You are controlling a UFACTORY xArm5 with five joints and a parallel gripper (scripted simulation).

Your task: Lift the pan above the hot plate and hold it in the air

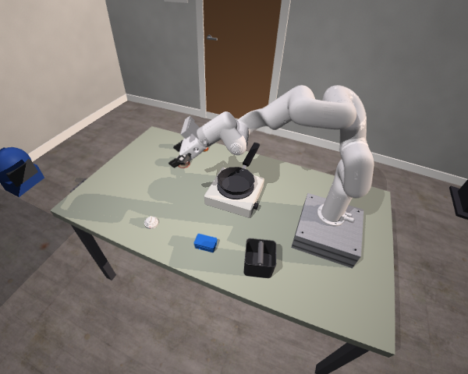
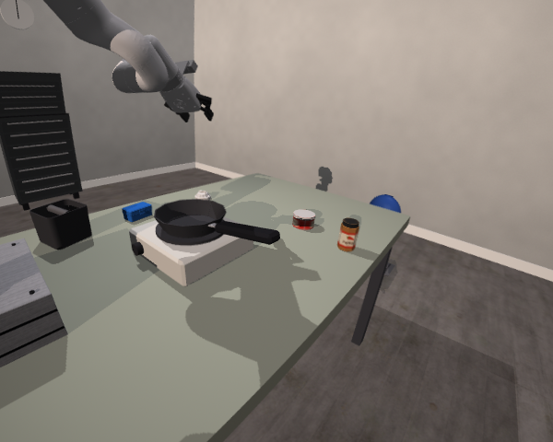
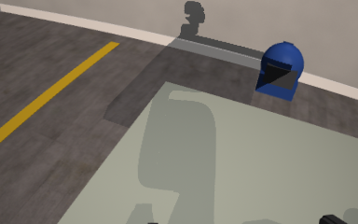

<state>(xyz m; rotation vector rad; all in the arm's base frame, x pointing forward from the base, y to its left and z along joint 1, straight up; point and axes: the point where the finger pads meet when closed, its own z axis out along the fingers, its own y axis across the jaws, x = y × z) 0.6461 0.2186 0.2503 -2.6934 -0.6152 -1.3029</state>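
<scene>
Now: the black pan 17 cm behind my hand, 28 cm to the right of it and 23 cm below it. From my hand the other things lie so: red tin: 21 cm ahead, 31 cm to the right, 32 cm below; then hot plate: 19 cm behind, 22 cm to the right, 30 cm below; then blue box: 19 cm behind, 12 cm to the left, 32 cm below.
</scene>
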